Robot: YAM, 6 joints.
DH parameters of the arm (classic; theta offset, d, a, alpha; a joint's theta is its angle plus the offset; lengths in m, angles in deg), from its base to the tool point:
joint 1: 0 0.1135 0.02 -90
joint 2: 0 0 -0.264 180
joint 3: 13.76 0 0.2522 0
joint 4: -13.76 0 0.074 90
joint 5: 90 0 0 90
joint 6: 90 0.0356 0 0
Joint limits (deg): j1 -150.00..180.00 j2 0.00..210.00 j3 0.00..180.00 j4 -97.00..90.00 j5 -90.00..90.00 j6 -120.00..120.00
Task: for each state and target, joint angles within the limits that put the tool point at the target. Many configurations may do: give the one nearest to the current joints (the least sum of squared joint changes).
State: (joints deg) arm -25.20 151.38 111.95 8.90 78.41 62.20
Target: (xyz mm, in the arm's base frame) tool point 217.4 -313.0 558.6
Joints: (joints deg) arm -49.94 110.50 133.20 14.03 80.10 62.20
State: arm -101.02 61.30 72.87 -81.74 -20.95 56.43
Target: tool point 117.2 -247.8 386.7
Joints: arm -67.81 81.80 91.36 -65.36 -24.80 56.43
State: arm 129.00 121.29 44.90 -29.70 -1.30 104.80
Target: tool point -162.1 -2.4 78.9
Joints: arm 178.10 97.49 31.75 -50.34 -12.61 104.80
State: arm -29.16 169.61 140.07 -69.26 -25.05 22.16
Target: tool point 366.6 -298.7 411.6
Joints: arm -41.00 132.79 160.78 -64.73 -25.08 22.16
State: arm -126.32 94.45 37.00 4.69 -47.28 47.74
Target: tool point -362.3 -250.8 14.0
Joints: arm -148.25 138.40 73.37 14.75 -39.47 47.74
